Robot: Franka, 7 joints.
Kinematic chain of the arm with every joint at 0, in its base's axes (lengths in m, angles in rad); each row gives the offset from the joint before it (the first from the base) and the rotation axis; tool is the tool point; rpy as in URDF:
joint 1: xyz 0 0 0.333 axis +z
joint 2: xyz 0 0 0 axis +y
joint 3: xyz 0 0 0.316 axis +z
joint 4: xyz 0.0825 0 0 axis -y
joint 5: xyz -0.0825 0 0.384 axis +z
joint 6: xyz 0 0 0 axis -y
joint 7: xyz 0.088 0 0 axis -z
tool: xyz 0 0 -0.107 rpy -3.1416 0 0
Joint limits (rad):
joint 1: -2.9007..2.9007
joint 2: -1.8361..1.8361
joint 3: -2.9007..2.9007
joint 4: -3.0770..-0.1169
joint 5: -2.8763..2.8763
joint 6: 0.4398..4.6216
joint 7: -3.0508..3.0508
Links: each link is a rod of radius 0.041 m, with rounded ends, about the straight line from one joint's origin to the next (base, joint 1, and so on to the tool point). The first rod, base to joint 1, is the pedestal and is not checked.
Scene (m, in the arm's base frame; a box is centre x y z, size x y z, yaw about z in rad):
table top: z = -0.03
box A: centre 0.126 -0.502 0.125 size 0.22 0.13 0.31 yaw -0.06
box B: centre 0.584 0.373 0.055 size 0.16 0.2 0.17 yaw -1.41
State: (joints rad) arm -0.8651 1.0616 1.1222 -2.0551 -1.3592 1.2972 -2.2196
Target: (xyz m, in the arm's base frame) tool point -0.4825 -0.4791 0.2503
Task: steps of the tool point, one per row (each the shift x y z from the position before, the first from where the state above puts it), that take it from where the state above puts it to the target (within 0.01 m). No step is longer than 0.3 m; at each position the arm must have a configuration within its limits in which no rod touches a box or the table.
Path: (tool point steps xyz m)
1: 0.0706 -0.2074 0.0533
2: -0.0301 -0.2372 0.0859
3: -0.1394 -0.2085 0.1156
4: -0.2224 -0.1228 0.1374
5: -0.2505 -0.0030 0.1476
6: -0.0972 -0.0080 -0.1460
7: -0.1132 0.0488 -0.1267
8: -0.1088 0.0988 -0.0922
9: -0.0865 0.1325 -0.0499

